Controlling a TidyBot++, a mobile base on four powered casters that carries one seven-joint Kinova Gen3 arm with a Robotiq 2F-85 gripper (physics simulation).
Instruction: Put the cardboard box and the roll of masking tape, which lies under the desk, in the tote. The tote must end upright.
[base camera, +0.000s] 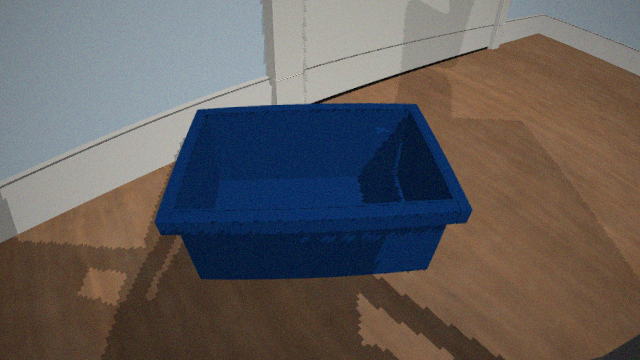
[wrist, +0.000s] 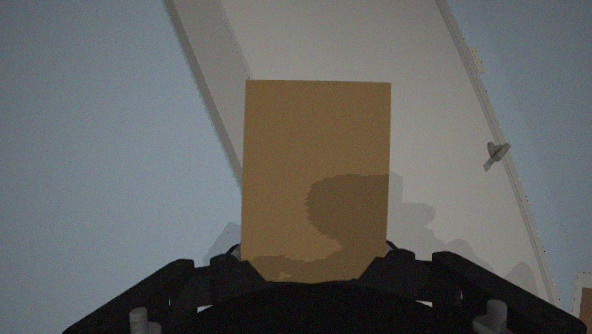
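Observation:
The gripper appears at (wrist: 310, 249). A tan cardboard box (wrist: 315, 180) is in the scene as well, while in the base camera view the box is out of frame. The scene also has a blue tote (base camera: 293, 191), and in the wrist view the tote is out of frame.

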